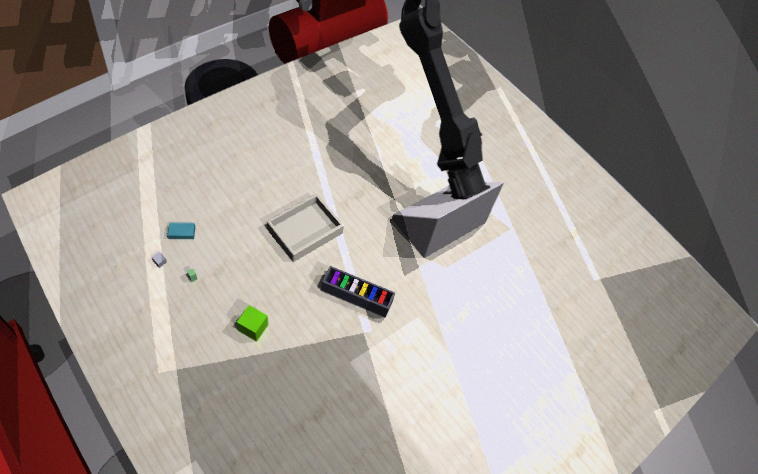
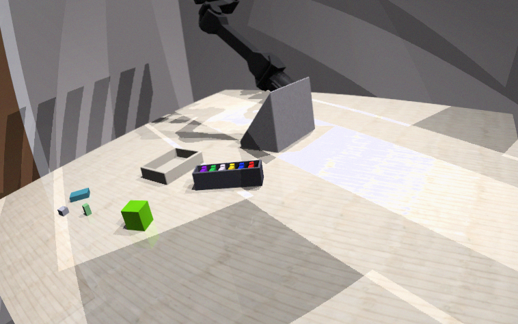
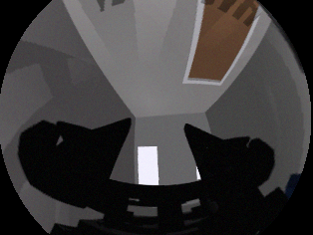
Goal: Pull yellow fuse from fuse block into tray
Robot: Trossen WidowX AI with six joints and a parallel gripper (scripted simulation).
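Now: gripper tip 660 mm to the right of the yellow fuse, 560 mm above it and 490 mm short of it. From my gripper tip the other things lie so: teal block (760 mm ahead, 570 mm below, 350 mm to the left); then small green piece (780 mm ahead, 570 mm below, 470 mm to the left); then grey tray (580 mm below, 520 mm ahead, 470 mm to the left).
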